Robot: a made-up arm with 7 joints.
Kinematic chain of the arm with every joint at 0, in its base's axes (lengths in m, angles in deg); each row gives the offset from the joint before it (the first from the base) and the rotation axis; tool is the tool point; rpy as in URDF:
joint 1: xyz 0.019 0.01 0.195 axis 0 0.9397 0.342
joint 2: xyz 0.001 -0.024 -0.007 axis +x
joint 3: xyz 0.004 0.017 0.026 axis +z
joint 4: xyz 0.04 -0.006 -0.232 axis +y
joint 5: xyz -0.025 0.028 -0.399 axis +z
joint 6: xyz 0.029 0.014 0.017 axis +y
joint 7: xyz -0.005 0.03 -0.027 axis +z
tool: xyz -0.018 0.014 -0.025 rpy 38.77 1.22 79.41
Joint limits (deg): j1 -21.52..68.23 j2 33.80..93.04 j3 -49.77..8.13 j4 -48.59..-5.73 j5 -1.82..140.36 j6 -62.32..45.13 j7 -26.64..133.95
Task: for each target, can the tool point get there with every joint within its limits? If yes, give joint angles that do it. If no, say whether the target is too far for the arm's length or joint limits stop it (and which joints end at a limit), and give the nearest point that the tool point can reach.
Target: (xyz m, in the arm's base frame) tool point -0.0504 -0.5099 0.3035
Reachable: no: joint limits stop it (at a limit: joint 1, joint 2, joint 3, joint 4, joint 5, joint 6) | nearest point -0.4125 0.0008 -0.2037 | short by 0.806 m
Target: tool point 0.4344 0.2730 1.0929
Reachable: no: too far | nearest point 0.3417 0.3964 0.5037 | short by 0.609 m
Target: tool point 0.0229 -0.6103 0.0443
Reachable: no: joint limits stop it (at a limit: joint 1, joint 2, joint 3, joint 4, joint 5, joint 6, joint 7) | nearest point 0.4578 -0.0209 -0.1851 | short by 0.768 m
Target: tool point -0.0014 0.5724 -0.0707
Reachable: yes | joints 34.69 77.97 -34.94 -29.10 34.87 -10.88 118.51
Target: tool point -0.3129 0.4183 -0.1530
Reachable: yes | joints 53.82 55.90 -44.56 -20.32 11.48 -19.39 113.96
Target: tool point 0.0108 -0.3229 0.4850
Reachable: no: joint limits stop it (at a limit: joint 1, joint 2, joint 3, joint 4, joint 6, joint 7) | nearest point 0.3652 0.3752 0.4640 | short by 0.783 m
